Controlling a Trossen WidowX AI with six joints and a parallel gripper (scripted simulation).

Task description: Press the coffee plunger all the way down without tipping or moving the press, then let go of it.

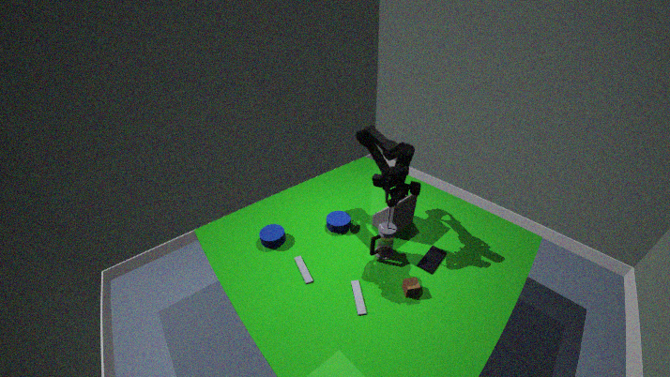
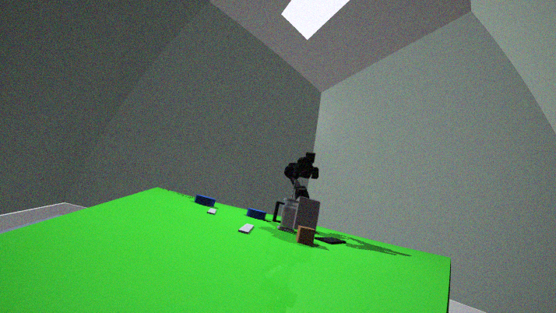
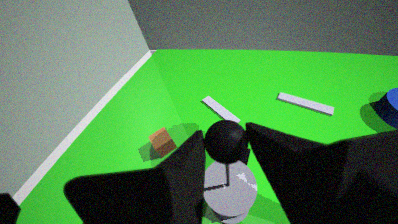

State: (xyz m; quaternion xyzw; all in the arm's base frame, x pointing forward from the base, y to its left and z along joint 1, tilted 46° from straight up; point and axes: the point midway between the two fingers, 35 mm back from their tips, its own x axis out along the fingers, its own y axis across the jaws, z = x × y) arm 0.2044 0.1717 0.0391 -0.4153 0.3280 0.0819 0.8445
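Right now my gripper tip is 10 mm short of the coffee press, 10 mm to the left of it and 140 mm above it. The rest, counted from my gripper tip: brown cube 70 mm ahead, 200 mm to the left, 250 mm below; then dark flat slab 130 mm behind, 170 mm to the left, 270 mm below.
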